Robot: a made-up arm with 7 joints.
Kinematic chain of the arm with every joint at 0, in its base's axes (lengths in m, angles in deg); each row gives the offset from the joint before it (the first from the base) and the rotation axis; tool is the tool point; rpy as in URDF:
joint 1: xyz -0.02 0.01 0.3 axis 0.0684 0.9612 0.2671
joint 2: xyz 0 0.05 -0.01 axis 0.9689 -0.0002 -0.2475
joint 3: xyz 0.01 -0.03 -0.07 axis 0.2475 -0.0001 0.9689
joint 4: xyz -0.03 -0.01 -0.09 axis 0.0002 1 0
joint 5: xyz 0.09 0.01 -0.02 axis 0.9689 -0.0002 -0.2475
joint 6: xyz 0 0.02 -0.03 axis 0.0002 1 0
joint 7: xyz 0.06 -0.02 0 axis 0.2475 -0.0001 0.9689
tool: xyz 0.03 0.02 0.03 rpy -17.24 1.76 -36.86
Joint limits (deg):
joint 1: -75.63..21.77
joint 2: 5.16..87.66
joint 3: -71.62..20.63
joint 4: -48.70..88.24
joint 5: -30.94..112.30
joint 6: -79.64..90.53
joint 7: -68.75..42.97
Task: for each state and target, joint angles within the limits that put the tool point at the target. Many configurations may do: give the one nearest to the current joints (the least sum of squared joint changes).
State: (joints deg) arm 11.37 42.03 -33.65 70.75 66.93 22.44 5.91
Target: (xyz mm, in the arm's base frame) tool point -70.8 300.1 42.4
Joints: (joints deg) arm 15.55 54.50 -30.23 70.68 66.03 19.01 11.31
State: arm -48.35 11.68 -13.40 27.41 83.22 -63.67 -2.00
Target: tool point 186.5 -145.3 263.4
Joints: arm -75.63 5.16 -36.50 23.61 84.83 -28.83 -11.67
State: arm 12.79 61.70 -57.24 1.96 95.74 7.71 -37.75
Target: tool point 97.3 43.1 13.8
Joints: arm -9.11 41.09 -54.13 10.86 95.55 15.99 -39.38
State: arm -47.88 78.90 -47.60 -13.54 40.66 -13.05 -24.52
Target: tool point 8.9 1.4 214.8
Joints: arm -23.59 47.84 -71.47 -48.70 43.71 -26.80 -26.84
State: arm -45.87 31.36 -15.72 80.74 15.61 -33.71 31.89
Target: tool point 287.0 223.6 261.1
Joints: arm -70.10 52.81 -15.37 82.77 15.20 -5.51 17.77
